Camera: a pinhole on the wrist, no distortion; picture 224 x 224 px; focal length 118.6 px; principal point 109.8 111.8 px. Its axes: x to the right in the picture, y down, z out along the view. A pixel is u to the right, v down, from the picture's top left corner.
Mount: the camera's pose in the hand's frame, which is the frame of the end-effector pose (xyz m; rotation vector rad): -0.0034 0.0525 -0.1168 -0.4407 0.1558 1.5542
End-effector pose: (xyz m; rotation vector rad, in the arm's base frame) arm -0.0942 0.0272 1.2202 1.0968 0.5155 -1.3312
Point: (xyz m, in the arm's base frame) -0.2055 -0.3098 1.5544
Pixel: 62.5 117.3
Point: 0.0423 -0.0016 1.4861
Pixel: 137.6 161.5
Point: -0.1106 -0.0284 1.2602
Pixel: 22.5 92.4
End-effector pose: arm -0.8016 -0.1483 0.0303 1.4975 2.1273 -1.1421
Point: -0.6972 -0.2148 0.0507
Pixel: 84.8 168.6
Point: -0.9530 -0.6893 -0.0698
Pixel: 9.8 139.8
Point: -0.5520 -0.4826 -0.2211
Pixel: 117.2 125.2
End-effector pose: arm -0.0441 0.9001 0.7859 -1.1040 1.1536 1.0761
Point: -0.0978 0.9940 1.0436
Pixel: 62.8 213.8
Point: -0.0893 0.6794 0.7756
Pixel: behind the camera
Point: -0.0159 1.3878 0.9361
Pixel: 56.9 112.9
